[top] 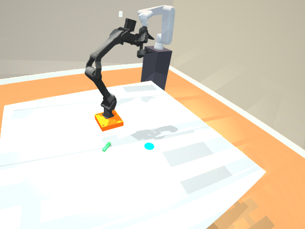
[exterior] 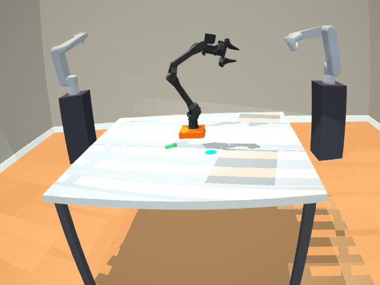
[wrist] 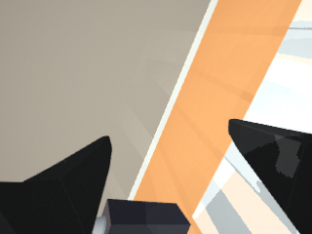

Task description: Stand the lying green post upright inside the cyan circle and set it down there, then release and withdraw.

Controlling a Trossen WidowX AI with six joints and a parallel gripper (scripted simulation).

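Right now my gripper tip is 210 mm short of the green post, 440 mm to the left of it and 480 mm above it. From my gripper tip the other things lie so: cyan circle: 330 mm ahead, 220 mm to the right, 490 mm below.
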